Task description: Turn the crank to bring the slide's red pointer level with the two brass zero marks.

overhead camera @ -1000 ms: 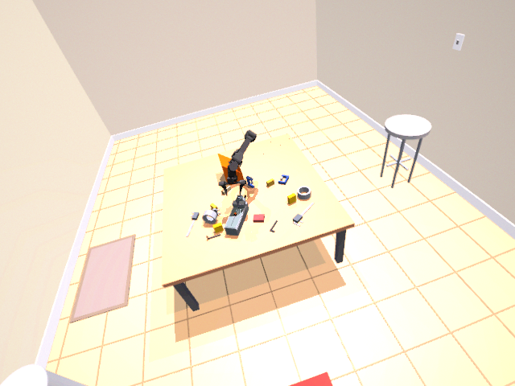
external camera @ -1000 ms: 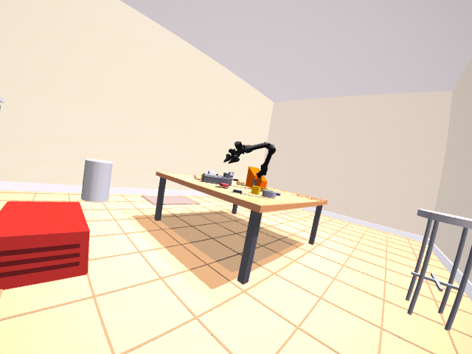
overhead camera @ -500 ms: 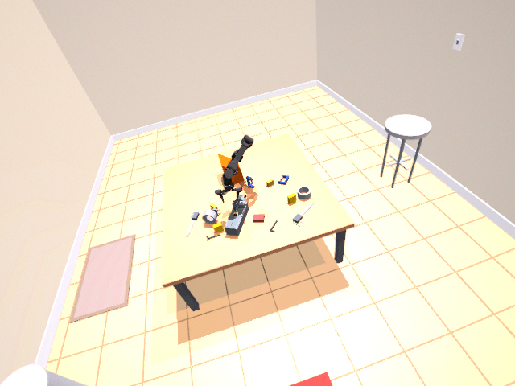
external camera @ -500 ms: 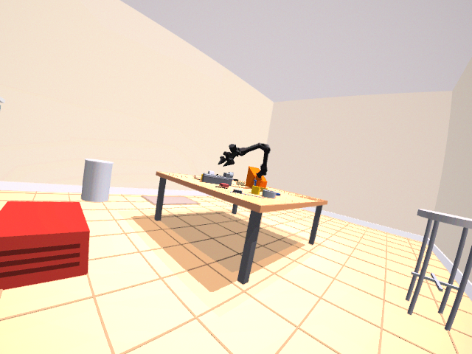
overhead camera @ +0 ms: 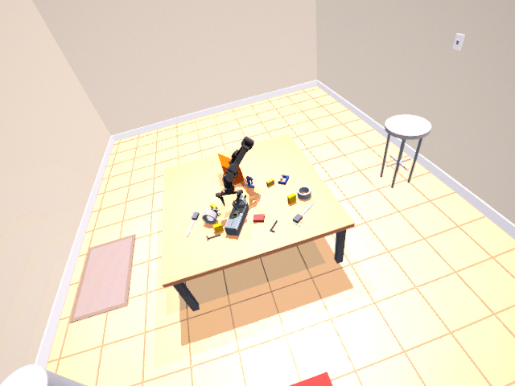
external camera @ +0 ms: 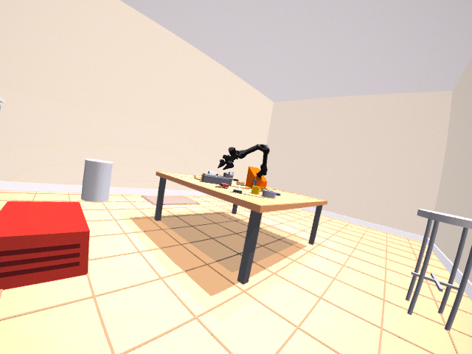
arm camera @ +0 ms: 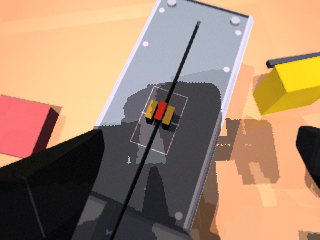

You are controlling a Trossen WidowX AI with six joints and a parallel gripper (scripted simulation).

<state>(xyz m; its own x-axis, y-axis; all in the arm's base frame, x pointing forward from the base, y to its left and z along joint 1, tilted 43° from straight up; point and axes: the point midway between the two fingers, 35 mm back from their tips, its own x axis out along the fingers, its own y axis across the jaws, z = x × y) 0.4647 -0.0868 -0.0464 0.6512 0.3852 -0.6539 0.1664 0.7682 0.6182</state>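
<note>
My gripper tip is 120 mm past the dark crank handle, 110 mm to the right of it and 80 mm above it. Round my gripper tip: red pointer 40 mm ahead, 10 mm to the left, 60 mm below; then red block 70 mm ahead, 160 mm to the left, 130 mm below.
</note>
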